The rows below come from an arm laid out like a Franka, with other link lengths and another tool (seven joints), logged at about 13 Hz.
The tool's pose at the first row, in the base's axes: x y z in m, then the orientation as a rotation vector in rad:
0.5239, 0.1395, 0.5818, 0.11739, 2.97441, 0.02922
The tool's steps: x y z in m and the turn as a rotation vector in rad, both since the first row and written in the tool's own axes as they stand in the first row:
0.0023, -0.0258, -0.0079, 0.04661, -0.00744, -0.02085
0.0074, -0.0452, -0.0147, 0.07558, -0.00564, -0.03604
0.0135, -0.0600, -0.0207, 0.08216, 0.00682, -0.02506
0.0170, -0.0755, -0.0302, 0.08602, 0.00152, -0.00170
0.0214, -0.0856, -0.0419, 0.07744, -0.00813, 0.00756
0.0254, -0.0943, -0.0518, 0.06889, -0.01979, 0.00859
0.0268, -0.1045, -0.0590, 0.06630, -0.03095, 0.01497
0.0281, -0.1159, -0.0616, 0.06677, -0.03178, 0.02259
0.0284, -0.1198, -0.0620, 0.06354, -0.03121, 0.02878
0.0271, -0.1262, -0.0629, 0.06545, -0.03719, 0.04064
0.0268, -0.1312, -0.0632, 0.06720, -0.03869, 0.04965
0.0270, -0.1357, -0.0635, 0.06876, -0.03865, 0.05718
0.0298, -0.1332, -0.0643, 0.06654, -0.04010, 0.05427
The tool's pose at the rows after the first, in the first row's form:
0.5184, 0.1139, 0.5885, 0.09203, 2.96939, -0.04303
0.5107, 0.0948, 0.5939, 0.07301, 2.97181, -0.08786
0.5026, 0.0805, 0.5985, 0.09028, 2.98392, -0.09592
0.4964, 0.0652, 0.6069, 0.12548, 2.97763, -0.09896
0.4894, 0.0553, 0.6174, 0.13797, 2.96757, -0.08537
0.4832, 0.0469, 0.6263, 0.13815, 2.95588, -0.07297
0.4798, 0.0367, 0.6329, 0.14695, 2.94434, -0.06879
0.4772, 0.0254, 0.6350, 0.15822, 2.94303, -0.06859
0.4766, 0.0216, 0.6352, 0.16697, 2.94318, -0.06305
0.4772, 0.0151, 0.6361, 0.18444, 2.93633, -0.06466
0.4771, 0.0100, 0.6364, 0.19784, 2.93410, -0.06620
0.4765, 0.0056, 0.6365, 0.20911, 2.93349, -0.06758
0.4738, 0.0083, 0.6369, 0.20449, 2.93229, -0.06472

